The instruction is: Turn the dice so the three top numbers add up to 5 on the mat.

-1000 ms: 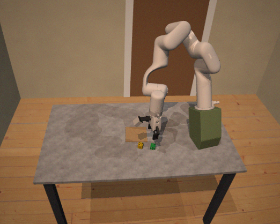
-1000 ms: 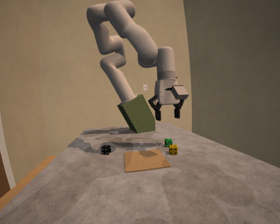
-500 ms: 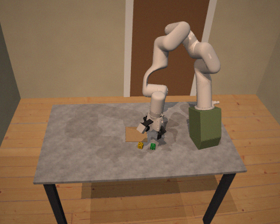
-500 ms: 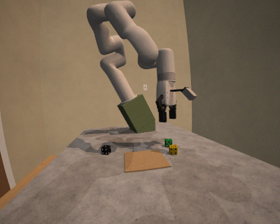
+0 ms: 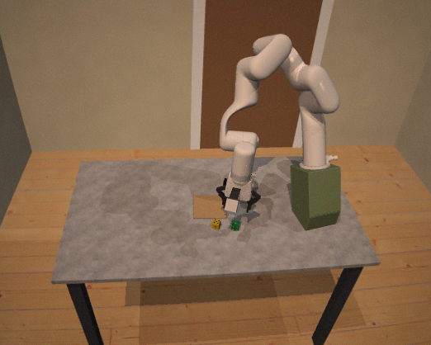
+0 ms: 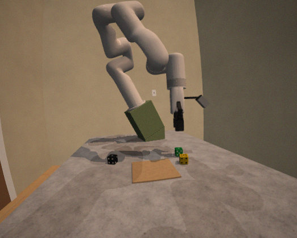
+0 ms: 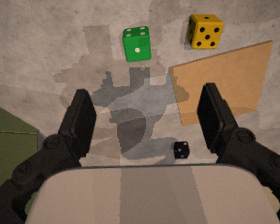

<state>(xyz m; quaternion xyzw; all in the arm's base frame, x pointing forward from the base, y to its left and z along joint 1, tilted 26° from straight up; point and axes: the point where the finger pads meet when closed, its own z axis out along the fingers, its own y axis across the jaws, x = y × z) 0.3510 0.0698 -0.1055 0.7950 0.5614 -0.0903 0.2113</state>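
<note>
Now: the green die 10 mm behind my hand and 110 mm below it. From my hand the other things lie so: tan mat: 80 mm ahead, 130 mm to the right, 120 mm below; then yellow die: 70 mm ahead, 10 mm to the right, 110 mm below; then black die: 20 mm behind, 260 mm to the right, 110 mm below.
</note>
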